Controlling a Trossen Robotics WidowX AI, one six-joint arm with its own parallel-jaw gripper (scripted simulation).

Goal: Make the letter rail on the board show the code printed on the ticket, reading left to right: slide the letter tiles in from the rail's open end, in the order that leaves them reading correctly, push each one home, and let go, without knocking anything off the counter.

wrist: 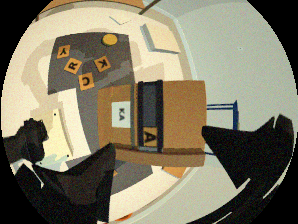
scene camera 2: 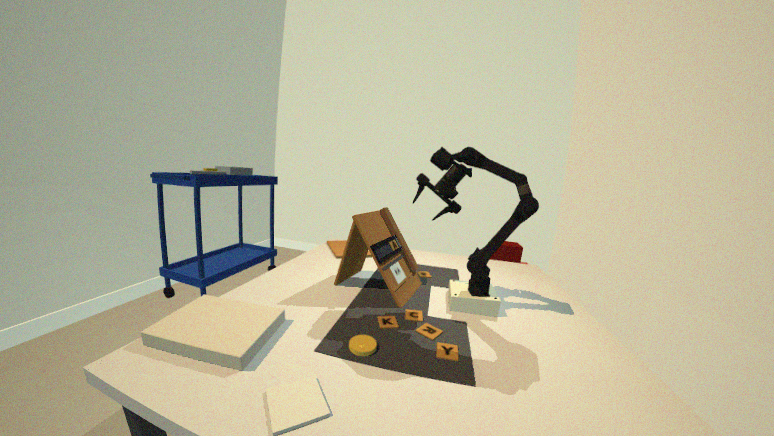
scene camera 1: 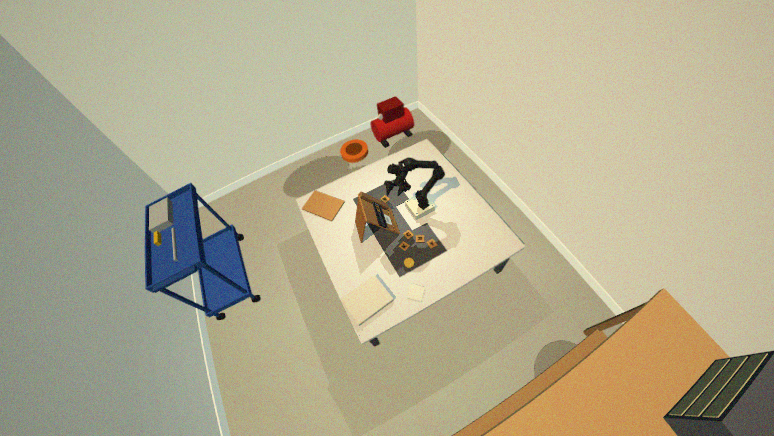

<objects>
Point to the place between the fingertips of my gripper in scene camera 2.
422, 211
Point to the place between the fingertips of my gripper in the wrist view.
160, 140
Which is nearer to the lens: the thick pale slab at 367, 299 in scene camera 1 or the orange sheet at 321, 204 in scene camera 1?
The thick pale slab.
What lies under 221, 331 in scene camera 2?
A thick pale slab.
</objects>
